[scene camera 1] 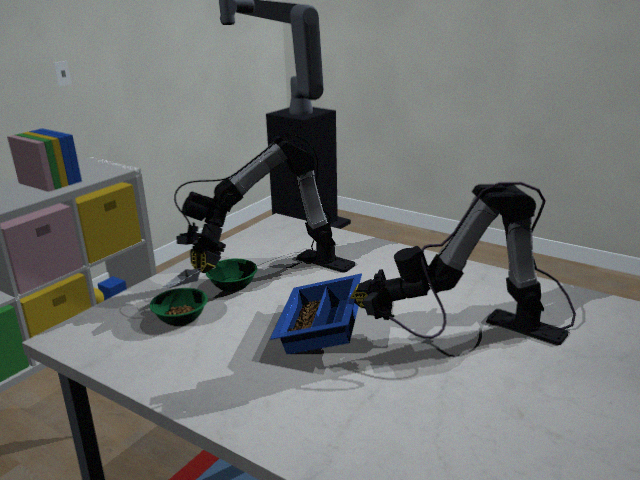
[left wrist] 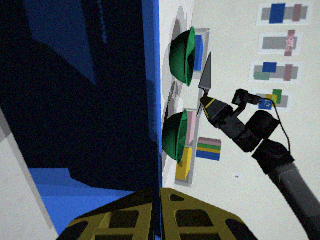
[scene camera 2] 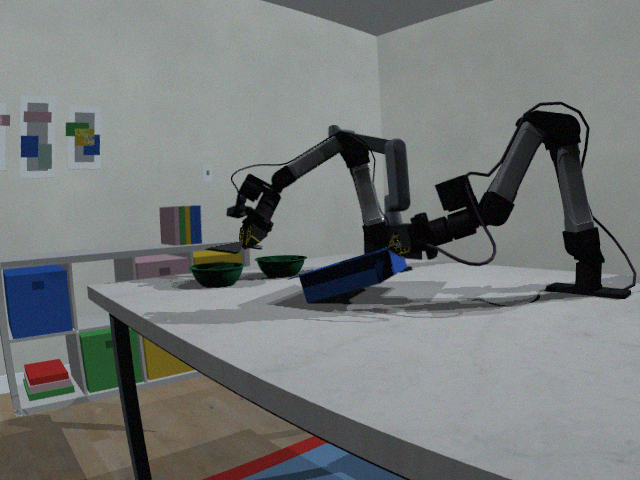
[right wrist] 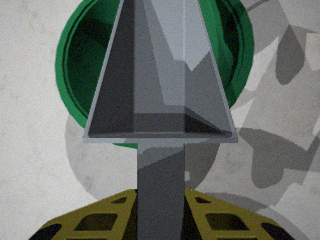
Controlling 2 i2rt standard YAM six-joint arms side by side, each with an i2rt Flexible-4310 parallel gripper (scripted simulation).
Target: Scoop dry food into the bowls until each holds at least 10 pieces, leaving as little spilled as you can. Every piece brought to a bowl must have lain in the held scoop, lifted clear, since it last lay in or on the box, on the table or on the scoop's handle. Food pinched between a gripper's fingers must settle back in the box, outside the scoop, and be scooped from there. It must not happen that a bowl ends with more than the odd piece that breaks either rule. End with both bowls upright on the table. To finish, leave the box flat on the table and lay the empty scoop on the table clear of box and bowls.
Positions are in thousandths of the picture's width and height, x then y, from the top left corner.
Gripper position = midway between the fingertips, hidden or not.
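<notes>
There is a blue box (scene camera 1: 523,614), which I can also see in the left wrist view (left wrist: 273,365) and in scene camera 2 (scene camera 2: 551,574); in the right wrist view the box is out of frame. I see a grey scoop (right wrist: 498,360) as well, and a green bowl (scene camera 1: 305,622), and another green bowl (scene camera 1: 360,566). My left gripper (scene camera 1: 548,620) is visible too, and the left wrist view (left wrist: 492,819) shows it as well. As for my right gripper (scene camera 1: 313,568), I see it again in the left wrist view (left wrist: 630,406), in scene camera 2 (scene camera 2: 384,518) and in the right wrist view (right wrist: 502,827).
</notes>
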